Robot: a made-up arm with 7 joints. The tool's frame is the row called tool.
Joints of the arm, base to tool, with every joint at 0 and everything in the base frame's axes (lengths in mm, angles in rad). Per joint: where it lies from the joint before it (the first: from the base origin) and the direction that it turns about. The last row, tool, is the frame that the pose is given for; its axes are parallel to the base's.
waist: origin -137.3 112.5 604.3 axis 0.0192 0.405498 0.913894
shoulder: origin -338.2 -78.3 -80.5 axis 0 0 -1
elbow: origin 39.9 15 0.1 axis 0.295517 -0.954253 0.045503
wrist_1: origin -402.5 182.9 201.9 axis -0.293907 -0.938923 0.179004
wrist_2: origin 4.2 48.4 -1.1 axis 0 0 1
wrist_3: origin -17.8 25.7 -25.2 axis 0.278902 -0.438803 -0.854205
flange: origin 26.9 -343.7 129.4 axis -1 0 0
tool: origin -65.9 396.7 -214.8
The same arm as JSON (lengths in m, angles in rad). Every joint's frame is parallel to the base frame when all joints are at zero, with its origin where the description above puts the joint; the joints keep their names.
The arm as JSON. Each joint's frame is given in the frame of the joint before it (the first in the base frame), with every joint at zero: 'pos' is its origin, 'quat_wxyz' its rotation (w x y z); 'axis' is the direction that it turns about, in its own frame. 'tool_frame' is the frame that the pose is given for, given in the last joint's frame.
{
  "length_unit": "m",
  "angle_unit": "rad",
  "joints": [
    {
      "joint": "waist",
      "pos": [
        -0.1373,
        0.1125,
        0.6043
      ],
      "quat_wxyz": [
        1.0,
        0.0,
        0.0,
        0.0
      ],
      "axis": [
        0.0192,
        0.405498,
        0.913894
      ]
    },
    {
      "joint": "shoulder",
      "pos": [
        -0.3382,
        -0.0783,
        -0.0805
      ],
      "quat_wxyz": [
        1.0,
        0.0,
        0.0,
        0.0
      ],
      "axis": [
        0.0,
        0.0,
        -1.0
      ]
    },
    {
      "joint": "elbow",
      "pos": [
        0.0399,
        0.015,
        0.0001
      ],
      "quat_wxyz": [
        1.0,
        0.0,
        0.0,
        0.0
      ],
      "axis": [
        0.295488,
        -0.954262,
        0.045498
      ]
    },
    {
      "joint": "wrist_1",
      "pos": [
        -0.4025,
        0.1829,
        0.2019
      ],
      "quat_wxyz": [
        1.0,
        0.0,
        0.0,
        0.0
      ],
      "axis": [
        -0.293907,
        -0.938923,
        0.179004
      ]
    },
    {
      "joint": "wrist_2",
      "pos": [
        0.0042,
        0.0484,
        -0.0011
      ],
      "quat_wxyz": [
        1.0,
        0.0,
        0.0,
        0.0
      ],
      "axis": [
        0.0,
        0.0,
        1.0
      ]
    },
    {
      "joint": "wrist_3",
      "pos": [
        -0.0178,
        0.0257,
        -0.0252
      ],
      "quat_wxyz": [
        1.0,
        0.0,
        0.0,
        0.0
      ],
      "axis": [
        0.278902,
        -0.438803,
        -0.854205
      ]
    },
    {
      "joint": "flange",
      "pos": [
        0.0269,
        -0.3437,
        0.1294
      ],
      "quat_wxyz": [
        1.0,
        0.0,
        0.0,
        0.0
      ],
      "axis": [
        -1.0,
        0.0,
        0.0
      ]
    }
  ],
  "tool_frame": {
    "pos": [
      -0.0659,
      0.3967,
      -0.2148
    ],
    "quat_wxyz": [
      1.0,
      0.0,
      0.0,
      0.0
    ]
  }
}

